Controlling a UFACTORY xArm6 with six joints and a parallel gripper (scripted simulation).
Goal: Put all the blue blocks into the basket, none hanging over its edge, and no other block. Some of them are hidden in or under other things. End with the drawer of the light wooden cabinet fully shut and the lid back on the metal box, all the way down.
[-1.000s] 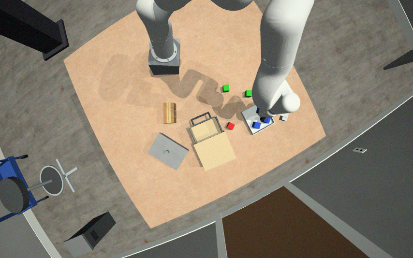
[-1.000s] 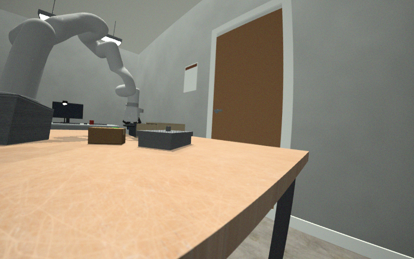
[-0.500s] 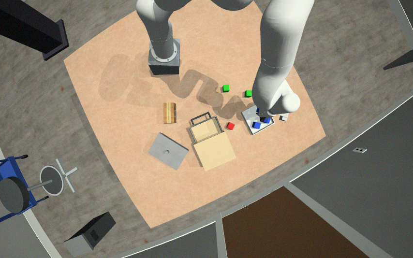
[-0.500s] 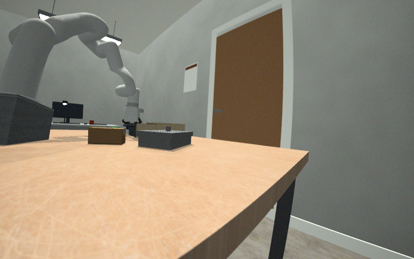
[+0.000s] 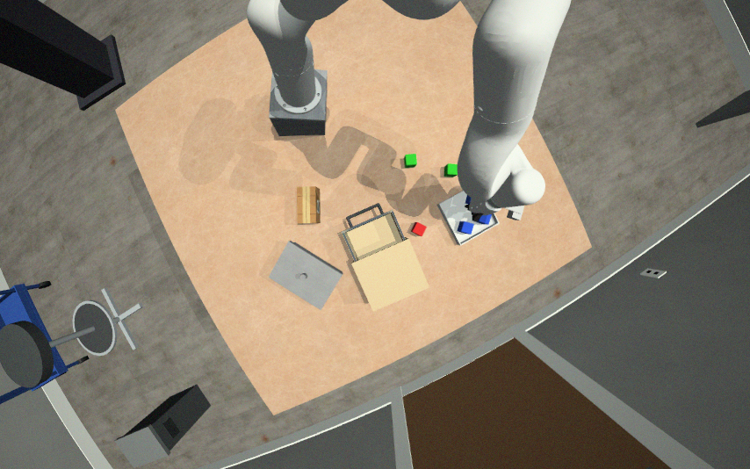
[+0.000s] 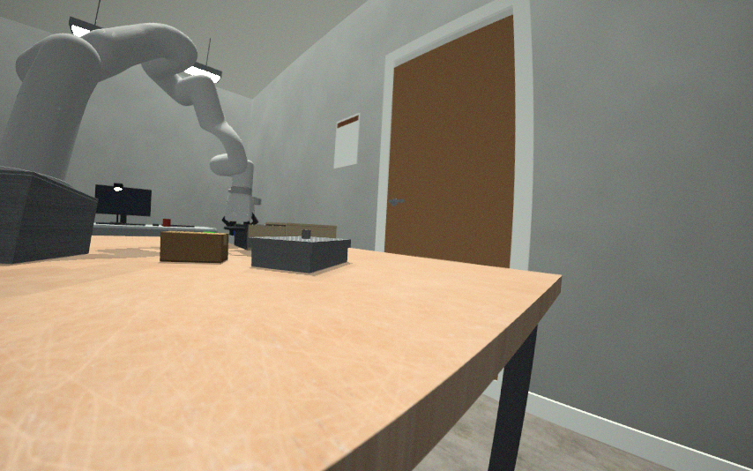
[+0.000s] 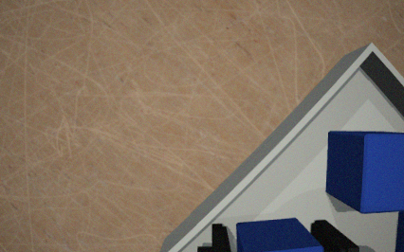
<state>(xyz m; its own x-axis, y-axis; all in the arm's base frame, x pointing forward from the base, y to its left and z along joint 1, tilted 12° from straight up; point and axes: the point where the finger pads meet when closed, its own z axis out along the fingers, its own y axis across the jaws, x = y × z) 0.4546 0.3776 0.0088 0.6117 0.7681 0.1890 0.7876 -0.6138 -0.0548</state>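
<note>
Right now the white basket is 4 cm ahead of my hand, 3 cm to the right of it and 2 cm below it. Round my hand: light wooden cabinet (6 cm ahead, 32 cm to the right, 1 cm above); small brown box (16 cm behind, 48 cm to the right, 1 cm above); red block (2 cm ahead, 19 cm to the right, 1 cm below).
</note>
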